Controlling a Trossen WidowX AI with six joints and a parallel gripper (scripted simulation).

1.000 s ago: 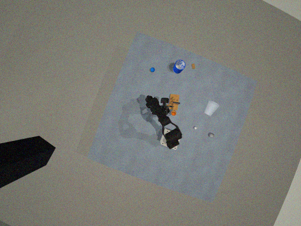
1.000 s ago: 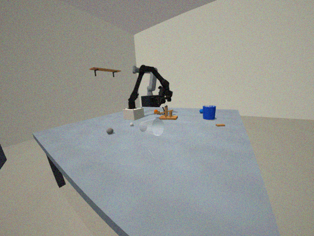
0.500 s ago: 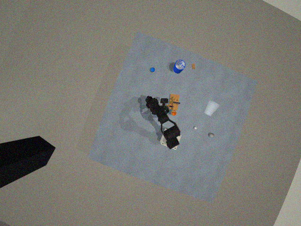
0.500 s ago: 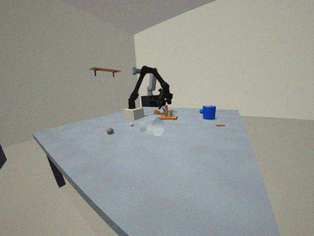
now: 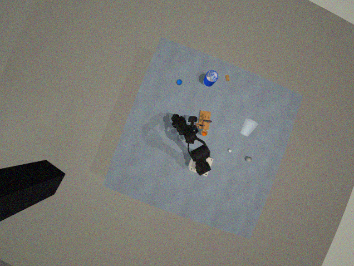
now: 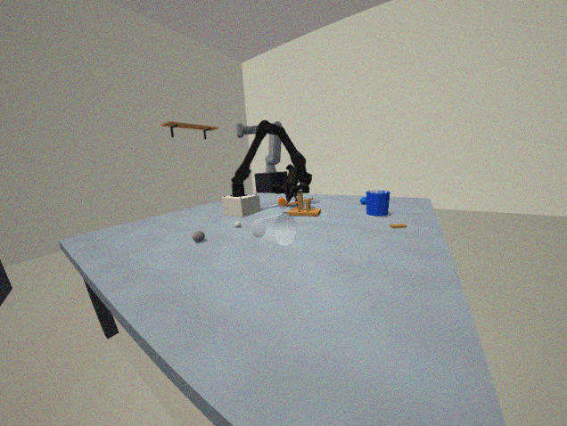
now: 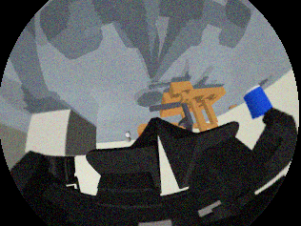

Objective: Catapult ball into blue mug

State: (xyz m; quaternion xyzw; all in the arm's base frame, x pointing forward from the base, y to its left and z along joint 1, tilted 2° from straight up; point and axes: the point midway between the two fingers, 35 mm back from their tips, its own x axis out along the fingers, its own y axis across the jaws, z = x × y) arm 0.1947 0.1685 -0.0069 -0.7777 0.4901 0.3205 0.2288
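Right now the orange ball is 50 mm to the right of my gripper tip, 10 mm ahead of it and 10 mm above it. The rest, counted from my gripper tip: blue ball 320 mm to the left, 250 mm ahead, 30 mm below; then wooden catapult 70 mm ahead, 10 mm to the right; then white ball 300 mm to the right, 40 mm below, 10 mm ahead.
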